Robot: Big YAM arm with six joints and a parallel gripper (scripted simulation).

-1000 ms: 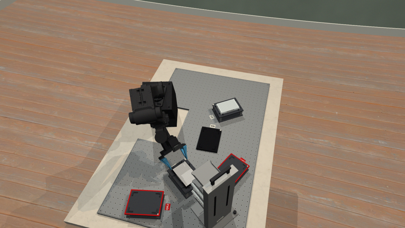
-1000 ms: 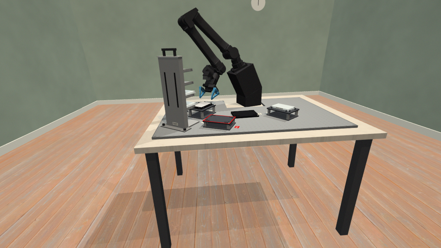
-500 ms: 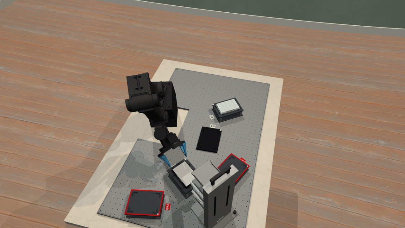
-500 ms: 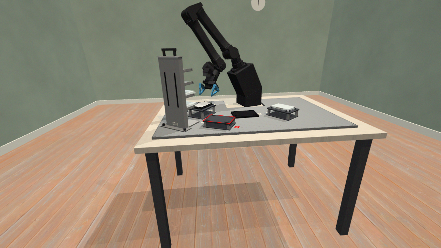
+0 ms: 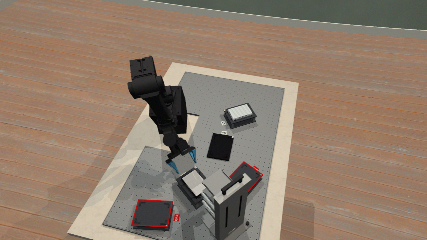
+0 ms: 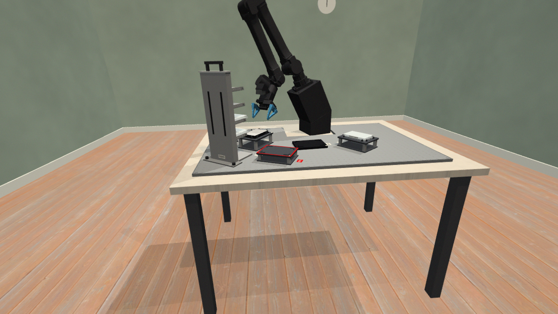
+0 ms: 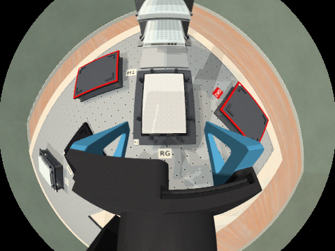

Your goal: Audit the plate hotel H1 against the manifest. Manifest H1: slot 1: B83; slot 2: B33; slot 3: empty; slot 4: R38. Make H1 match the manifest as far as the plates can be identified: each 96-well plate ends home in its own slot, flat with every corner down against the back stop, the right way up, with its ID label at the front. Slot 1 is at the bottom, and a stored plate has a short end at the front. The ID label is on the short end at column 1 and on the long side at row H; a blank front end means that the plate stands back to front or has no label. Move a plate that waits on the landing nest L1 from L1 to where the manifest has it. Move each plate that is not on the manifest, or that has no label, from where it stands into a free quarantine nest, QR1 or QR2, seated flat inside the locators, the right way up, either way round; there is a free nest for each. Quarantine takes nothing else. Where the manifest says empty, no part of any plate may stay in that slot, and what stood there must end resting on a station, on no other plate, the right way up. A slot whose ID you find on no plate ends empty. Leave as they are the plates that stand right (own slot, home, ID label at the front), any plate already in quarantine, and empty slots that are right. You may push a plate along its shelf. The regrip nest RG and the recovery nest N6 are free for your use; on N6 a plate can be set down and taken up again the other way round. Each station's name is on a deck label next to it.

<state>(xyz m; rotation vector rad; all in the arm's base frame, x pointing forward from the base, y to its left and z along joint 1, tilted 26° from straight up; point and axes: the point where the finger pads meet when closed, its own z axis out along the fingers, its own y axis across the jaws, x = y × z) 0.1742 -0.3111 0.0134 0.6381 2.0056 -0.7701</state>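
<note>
Right now the regrip nest RG is 5 cm ahead of my hand, 4 cm to the right of it and 9 cm below it. Round my hand: red-edged quarantine nest QR1 (27 cm ahead, 4 cm to the left, 11 cm below); H1 deck label (20 cm ahead, 5 cm to the right, 14 cm below); red-edged quarantine nest QR2 (12 cm behind, 20 cm to the right, 11 cm below).
</note>
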